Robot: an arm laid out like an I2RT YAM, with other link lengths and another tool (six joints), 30 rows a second.
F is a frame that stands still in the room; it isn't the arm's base.
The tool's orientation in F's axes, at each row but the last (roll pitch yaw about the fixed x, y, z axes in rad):
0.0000, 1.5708, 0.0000
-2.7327, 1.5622, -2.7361
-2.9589, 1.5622, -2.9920
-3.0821, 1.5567, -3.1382
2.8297, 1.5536, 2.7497
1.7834, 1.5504, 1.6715
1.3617, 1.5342, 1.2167
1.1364, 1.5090, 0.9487
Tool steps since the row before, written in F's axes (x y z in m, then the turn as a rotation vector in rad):
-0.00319, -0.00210, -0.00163, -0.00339, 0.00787, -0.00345
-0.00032, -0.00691, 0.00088, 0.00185, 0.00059, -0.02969
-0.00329, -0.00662, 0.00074, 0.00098, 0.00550, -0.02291
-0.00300, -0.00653, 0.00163, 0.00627, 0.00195, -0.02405
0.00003, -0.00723, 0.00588, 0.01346, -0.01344, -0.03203
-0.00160, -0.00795, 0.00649, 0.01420, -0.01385, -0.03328
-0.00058, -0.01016, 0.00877, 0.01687, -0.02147, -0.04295
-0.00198, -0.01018, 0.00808, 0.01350, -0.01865, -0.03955
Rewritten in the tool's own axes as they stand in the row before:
0.00163, -0.00210, -0.00319, 0.00345, 0.00787, -0.00339
-0.00085, -0.00691, -0.00030, 0.02967, 0.00070, 0.00208
-0.00070, -0.00673, -0.00308, 0.02289, 0.00557, 0.00099
-0.00159, -0.00669, -0.00265, 0.02396, 0.00232, 0.00649
-0.00593, -0.00717, 0.00051, 0.03172, -0.01249, 0.01501
-0.00665, -0.00795, -0.00073, 0.03296, -0.01284, 0.01580
-0.00912, -0.00982, 0.00096, 0.04240, -0.02033, 0.01947
-0.00865, -0.00990, 0.00017, 0.03902, -0.01801, 0.01572

